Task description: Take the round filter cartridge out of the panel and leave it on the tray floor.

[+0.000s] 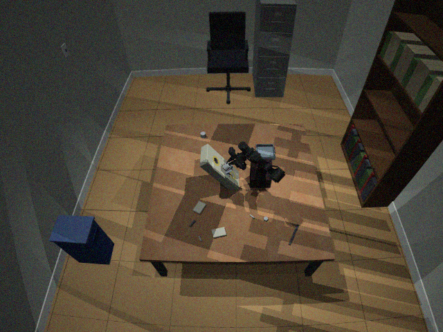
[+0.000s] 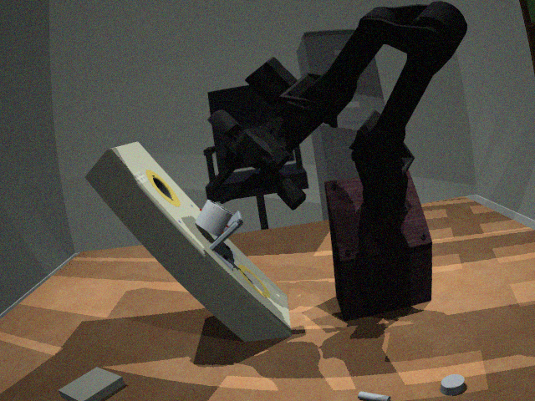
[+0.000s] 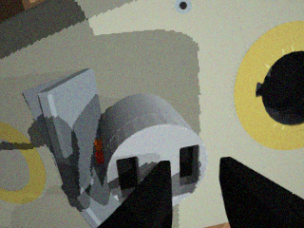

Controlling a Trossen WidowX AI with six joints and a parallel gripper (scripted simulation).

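Now: the round grey filter cartridge 10 mm ahead of my gripper tip, 10 mm to the right of it and 20 mm below it. From my gripper tip the other things lie so: grey tray 320 mm behind, 270 mm to the right, 200 mm below; service panel 50 mm ahead, 60 mm below.
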